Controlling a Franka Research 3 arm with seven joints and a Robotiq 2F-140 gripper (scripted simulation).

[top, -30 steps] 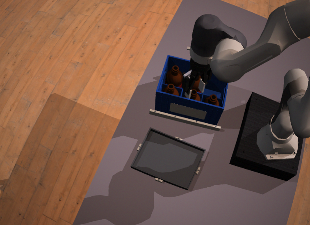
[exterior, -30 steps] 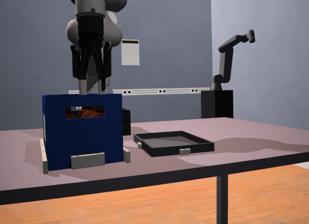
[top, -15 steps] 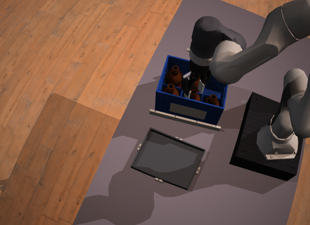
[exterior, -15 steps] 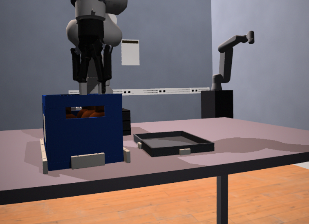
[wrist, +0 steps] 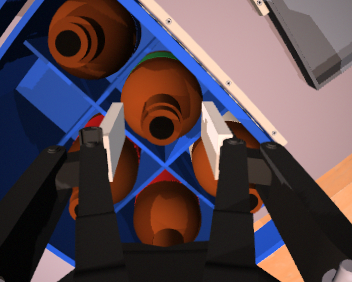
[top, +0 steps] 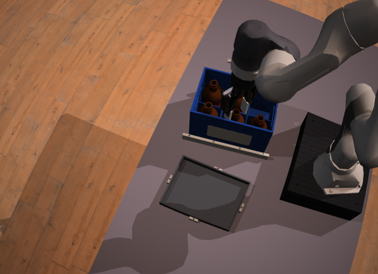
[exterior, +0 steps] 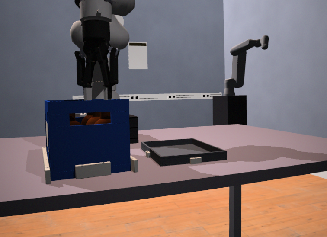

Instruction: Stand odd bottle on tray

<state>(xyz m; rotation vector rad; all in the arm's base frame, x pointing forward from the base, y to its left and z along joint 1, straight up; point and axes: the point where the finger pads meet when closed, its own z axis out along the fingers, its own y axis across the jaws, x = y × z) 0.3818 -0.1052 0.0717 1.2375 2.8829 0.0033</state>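
The crate is 9 cm below my hand and 5 cm to the right of it. Round my hand: bottle 9 cm below, 8 cm behind; then dark tray 24 cm to the left, 16 cm below, 3 cm ahead.
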